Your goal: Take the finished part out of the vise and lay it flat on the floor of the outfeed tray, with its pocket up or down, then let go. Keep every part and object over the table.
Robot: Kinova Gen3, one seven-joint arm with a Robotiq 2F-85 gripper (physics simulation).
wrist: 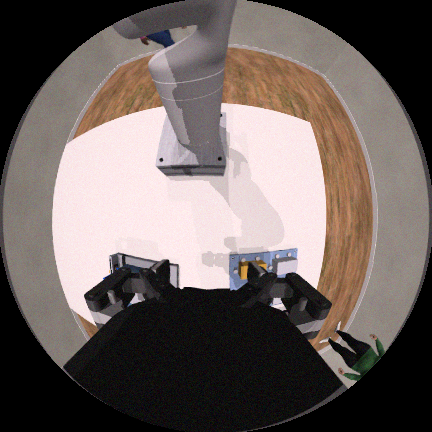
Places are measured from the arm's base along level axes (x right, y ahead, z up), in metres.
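Pixels of known places: gripper, between the fingertips: (208, 269); arm's base, origin of its link: (197, 131).
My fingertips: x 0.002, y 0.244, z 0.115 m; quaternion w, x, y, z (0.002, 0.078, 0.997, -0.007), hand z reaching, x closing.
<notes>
Ahead of a thing's pixels: the offset from my fingertips to its top centre. "*": to the spot under its first point. Level surfaces: height alone.
My gripper (207, 269) is open and empty, its two dark fingers wide apart above the table. At the lower left, partly behind the left finger, is a grey-walled frame or tray @[* dx +0.096, dy +0.068, dz -0.170 m] (174, 274) with a dark blue interior; it looks like the outfeed tray. At the lower right, partly behind the right finger, a blue plate @[* dx -0.046, dy +0.114, dz -0.182 m] (234, 283) bears a yellow-orange block @[dx -0.088, dy +0.074, dz -0.146 m] (244, 270) and a light grey block @[dx -0.176, dy +0.084, dz -0.146 m] (285, 265), with small round studs around them. I cannot tell which of these belongs to the vise or is the finished part. The gripper body hides what lies below.
The arm's grey base plate (192, 169) stands on the white table @[dz -0.190 m] (115, 190) at the upper middle, with the arm rising from it. Wooden floor (347, 200) surrounds the table. A person in green (367, 366) lies in view at the lower right, and another in blue (161, 38) at the top.
</notes>
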